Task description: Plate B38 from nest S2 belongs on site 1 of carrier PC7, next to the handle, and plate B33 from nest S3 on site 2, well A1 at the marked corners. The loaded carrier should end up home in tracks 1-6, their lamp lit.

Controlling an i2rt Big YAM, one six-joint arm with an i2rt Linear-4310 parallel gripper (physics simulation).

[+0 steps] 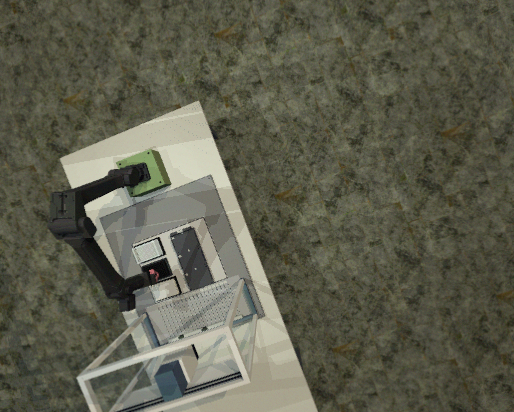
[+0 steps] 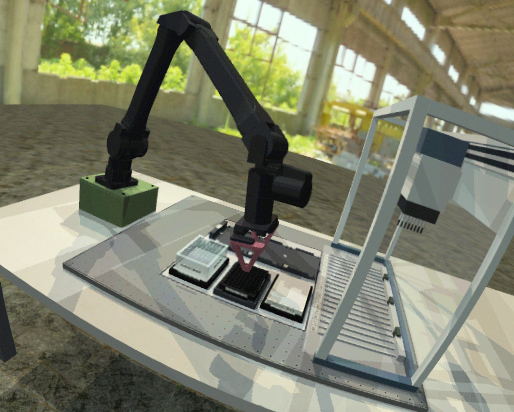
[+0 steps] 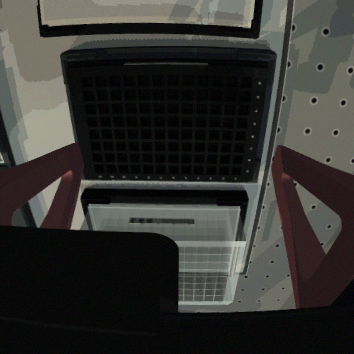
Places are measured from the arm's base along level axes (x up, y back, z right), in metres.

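Pixels of known places: gripper, between the fingertips: (image 1: 149,277) (image 2: 252,261) (image 3: 176,154); arm's base, origin of its link: (image 1: 136,174) (image 2: 116,182).
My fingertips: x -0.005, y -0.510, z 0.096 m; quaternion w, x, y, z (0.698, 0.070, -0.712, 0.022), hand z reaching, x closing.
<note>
For each thing: its top centre in the pictures, then the offset to it from my fingertips.
- black gridded plate, centre of its top: (image 3: 165,127) (image 2: 245,277) (image 1: 155,271) dx -0.052, dy +0.009, dz -0.008 m
- cream plate, centre of its top: (image 2: 290,290) (image 1: 164,290) dx -0.052, dy -0.098, dz -0.027 m
- long dark carrier, centre of its top: (image 2: 268,243) (image 1: 190,259) dx -0.048, dy +0.021, dz -0.210 m
A black gridded plate (image 1: 163,265) (image 2: 242,281) (image 3: 165,125) sits in the middle nest. A clear, taller plate (image 1: 148,251) (image 2: 201,255) (image 3: 162,215) sits in the nest nearer the arm's base. A cream plate (image 1: 166,289) (image 2: 287,295) (image 3: 150,12) sits in the nest nearer the track deck. Their labels are unreadable. The long dark carrier (image 1: 197,265) (image 2: 295,260) lies beside the nests, without plates on its visible part. My gripper (image 1: 154,274) (image 2: 246,270) (image 3: 176,154) is open and empty, above the black plate, its fingers on either side of it.
The slotted track deck (image 1: 195,310) (image 2: 357,305) lies beyond the cream plate, with small dark blocks (image 2: 391,300) along its far side. A tall frame (image 2: 375,215) stands around it and holds a blue-and-grey head (image 1: 170,380) (image 2: 435,175). The arm stands on a green block (image 1: 159,170) (image 2: 102,200).
</note>
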